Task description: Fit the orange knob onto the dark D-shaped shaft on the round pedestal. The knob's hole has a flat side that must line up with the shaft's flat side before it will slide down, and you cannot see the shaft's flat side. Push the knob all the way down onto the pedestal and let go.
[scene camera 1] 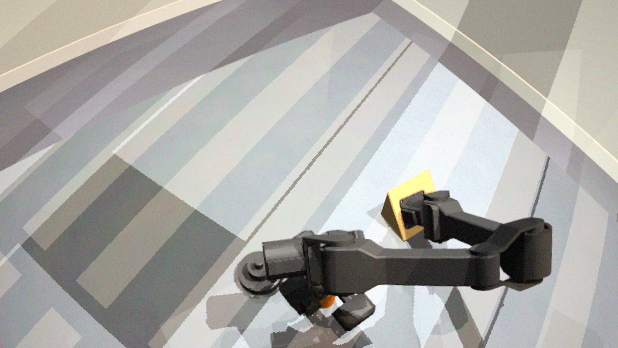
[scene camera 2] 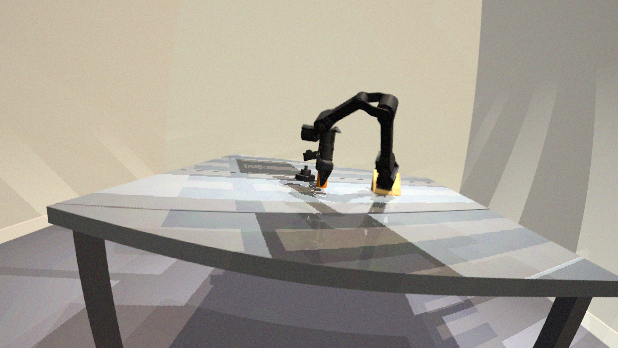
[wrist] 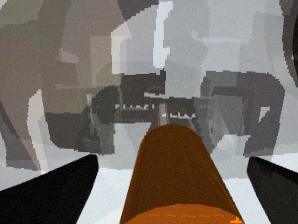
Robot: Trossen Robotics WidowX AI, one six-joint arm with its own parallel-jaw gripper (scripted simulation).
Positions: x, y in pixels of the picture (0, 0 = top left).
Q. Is my gripper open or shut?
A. Open.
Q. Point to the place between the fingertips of my gripper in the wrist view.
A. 172, 164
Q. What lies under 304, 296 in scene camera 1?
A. My gripper.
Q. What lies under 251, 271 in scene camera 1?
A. A pedestal.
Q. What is my gripper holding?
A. Nothing.
